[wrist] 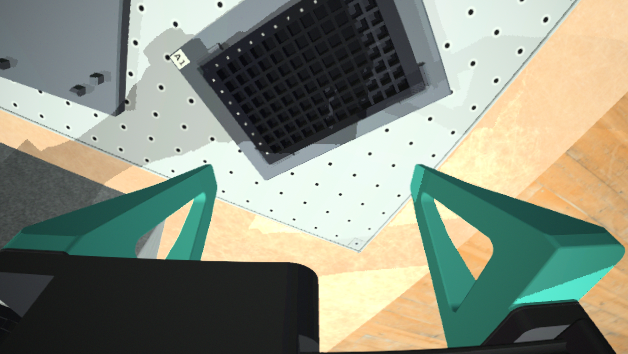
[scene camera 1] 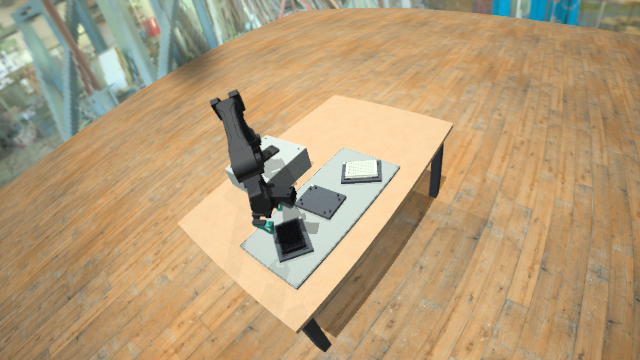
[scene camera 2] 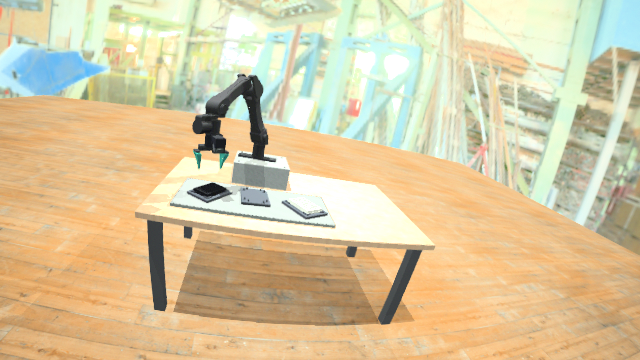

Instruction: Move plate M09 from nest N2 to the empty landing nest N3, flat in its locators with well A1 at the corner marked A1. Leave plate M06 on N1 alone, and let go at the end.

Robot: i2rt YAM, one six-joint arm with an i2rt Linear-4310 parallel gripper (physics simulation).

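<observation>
A black plate (scene camera 1: 291, 236) (scene camera 2: 211, 188) (wrist: 320, 65) with square wells lies in a dark nest (scene camera 1: 296, 255) (wrist: 226, 116). An A1 tag (wrist: 179, 59) is at that nest's upper-left corner in the wrist view. An empty dark nest (scene camera 1: 322, 201) (scene camera 2: 255, 196) (wrist: 55, 45) with small raised locators is in the middle. A white plate (scene camera 1: 361, 169) (scene camera 2: 306, 205) lies in another nest. No plate or nest name is readable. My gripper (scene camera 1: 276, 220) (scene camera 2: 210, 168) (wrist: 313, 175) is open and empty, above the board's end and beside the black plate.
The nests are on a perforated light board (scene camera 1: 345, 220) (scene camera 2: 240, 214) (wrist: 330, 192) on a wooden table (scene camera 1: 220, 235) (scene camera 2: 370, 215). The arm's grey base block (scene camera 1: 294, 167) (scene camera 2: 260, 174) stands beside the board. The table edge shows right in the wrist view.
</observation>
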